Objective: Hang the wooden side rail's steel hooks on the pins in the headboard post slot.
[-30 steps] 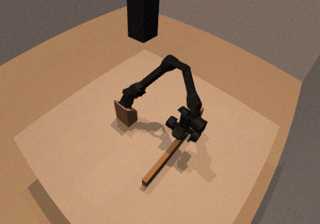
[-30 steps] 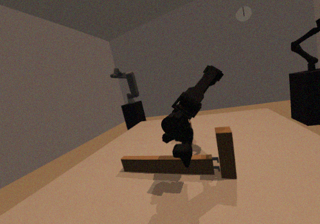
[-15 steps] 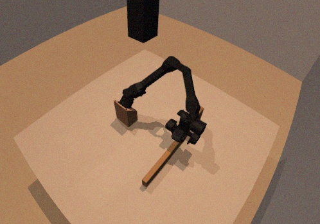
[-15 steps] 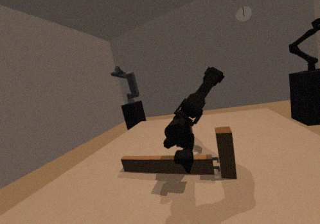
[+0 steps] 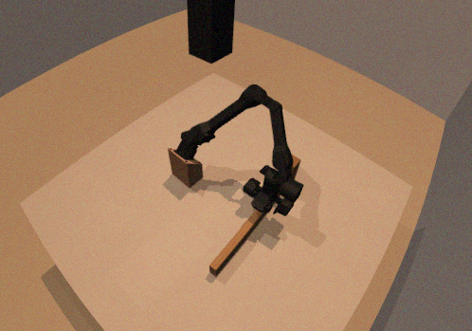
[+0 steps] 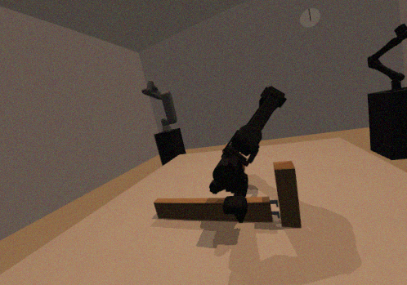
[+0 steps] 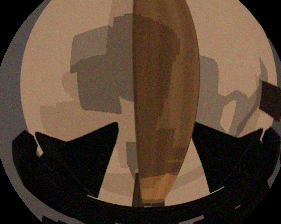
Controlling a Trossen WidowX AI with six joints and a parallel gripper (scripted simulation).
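The headboard post lies 14 cm to the left of my gripper tip and 6 cm above it.
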